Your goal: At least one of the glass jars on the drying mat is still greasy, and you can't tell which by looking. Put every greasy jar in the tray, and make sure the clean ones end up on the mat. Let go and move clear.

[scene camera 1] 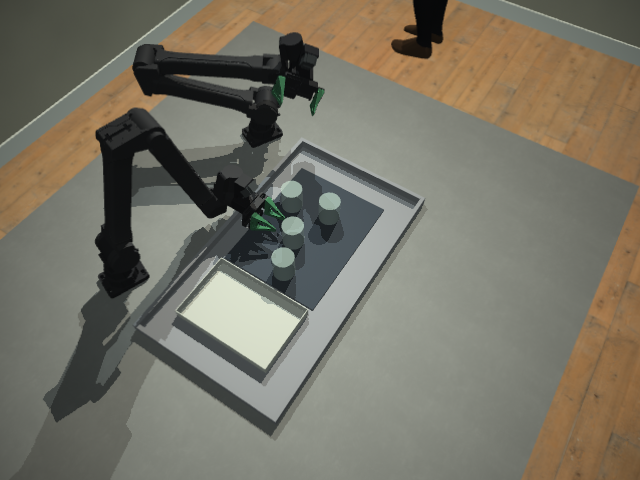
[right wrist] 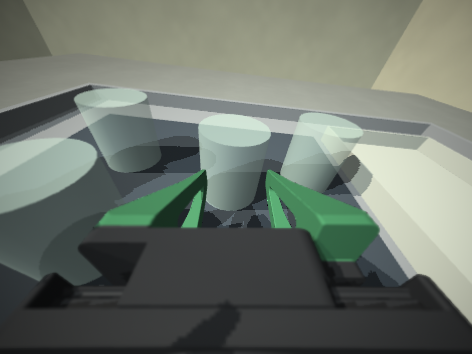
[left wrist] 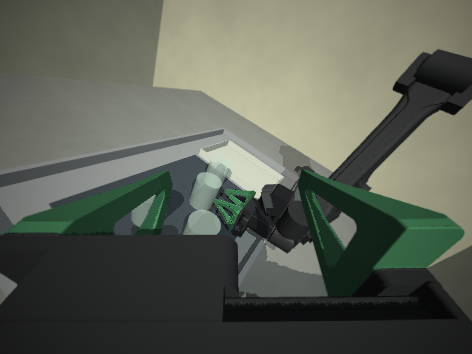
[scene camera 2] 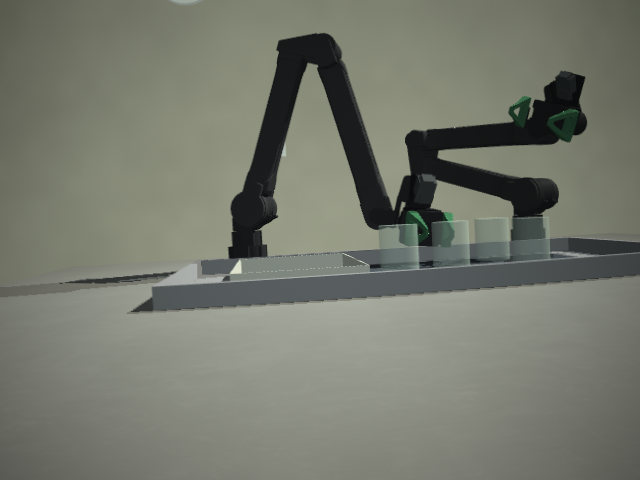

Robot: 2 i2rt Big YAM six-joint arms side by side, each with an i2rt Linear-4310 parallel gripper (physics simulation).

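Frame: origin at the left arm's base, x ahead, y left, z up, level; metres.
Where they show: left gripper, fingertip midpoint: (scene camera 1: 297,109) (left wrist: 235,177) (scene camera 2: 528,115); right gripper, fingertip midpoint: (scene camera 1: 280,224) (right wrist: 236,176) (left wrist: 220,195) (scene camera 2: 440,233); left arm's base, origin of the base link: (scene camera 1: 262,133); right arm's base, origin of the base link: (scene camera 1: 124,277).
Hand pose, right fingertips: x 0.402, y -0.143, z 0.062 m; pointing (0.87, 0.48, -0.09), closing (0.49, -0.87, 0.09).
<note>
Each offset is from my right fingertips to the top centre of the thing. "spot": to the spot under its first point. Level surfaces: height alone.
Four look-alike pale glass jars stand upright on the dark drying mat {dz -0.057 m} (scene camera 1: 328,266): one at the back {spot: dx -0.059, dy +0.071, dz +0.022 m} (scene camera 1: 291,196) (left wrist: 202,222), one at the right (scene camera 1: 329,208) (right wrist: 120,132), a middle jar {dx +0.034, dy +0.023, dz +0.022 m} (scene camera 1: 292,233) (scene camera 2: 450,242) (right wrist: 234,160), and one nearest the tray {dx +0.113, dy -0.051, dz +0.022 m} (scene camera 1: 282,264) (scene camera 2: 398,246) (right wrist: 320,152). The cream tray {dx +0.175, dy -0.214, dz -0.030 m} (scene camera 1: 237,320) (scene camera 2: 305,264) (right wrist: 435,205) holds no jar. My right gripper (scene camera 1: 279,223) (right wrist: 236,176) is low and partly open, its fingertips close before the middle jar; contact is unclear. My left gripper (scene camera 1: 296,108) (left wrist: 235,177) is wide open and empty, high above the surface. Grease cannot be seen.
A grey walled base (scene camera 1: 356,281) (scene camera 2: 330,286) surrounds the mat and tray. In the right wrist view the back jar {dx -0.084, dy +0.085, dz +0.022 m} (right wrist: 47,200) stands close beside my right fingers. A person's legs (scene camera 1: 430,23) show at the top of scene camera 1.
</note>
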